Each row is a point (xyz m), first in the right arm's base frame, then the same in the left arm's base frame.
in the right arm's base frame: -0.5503 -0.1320 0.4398
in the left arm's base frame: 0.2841 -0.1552 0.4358
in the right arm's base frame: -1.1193 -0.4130 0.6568
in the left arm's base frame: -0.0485 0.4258 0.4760
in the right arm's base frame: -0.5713 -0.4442 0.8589
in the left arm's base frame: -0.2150 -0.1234 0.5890
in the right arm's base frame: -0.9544 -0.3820 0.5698
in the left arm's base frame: 0.0217 0.2613 0.4151
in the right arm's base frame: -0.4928 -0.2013 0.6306
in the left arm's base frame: 0.1128 -0.2123 0.5449
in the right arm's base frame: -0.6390 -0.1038 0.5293
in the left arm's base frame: 0.2570 -0.0705 0.5295
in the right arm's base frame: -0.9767 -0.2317 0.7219
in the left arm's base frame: 0.0529 0.2704 0.6276
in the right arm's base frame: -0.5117 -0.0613 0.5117
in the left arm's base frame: 0.2967 -0.1999 0.5333
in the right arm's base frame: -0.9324 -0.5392 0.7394
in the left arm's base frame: -0.2062 0.2457 0.4571
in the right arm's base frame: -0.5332 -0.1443 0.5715
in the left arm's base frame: 0.1953 -0.1744 0.5334
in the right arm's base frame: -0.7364 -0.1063 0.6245
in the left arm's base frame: 0.2022 0.0247 0.6100
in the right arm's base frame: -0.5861 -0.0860 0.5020
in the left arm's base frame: 0.2855 -0.1238 0.5151
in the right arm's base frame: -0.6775 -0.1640 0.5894
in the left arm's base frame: 0.1744 -0.0296 0.5443
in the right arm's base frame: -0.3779 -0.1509 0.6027
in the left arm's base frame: 0.1654 -0.3296 0.5458
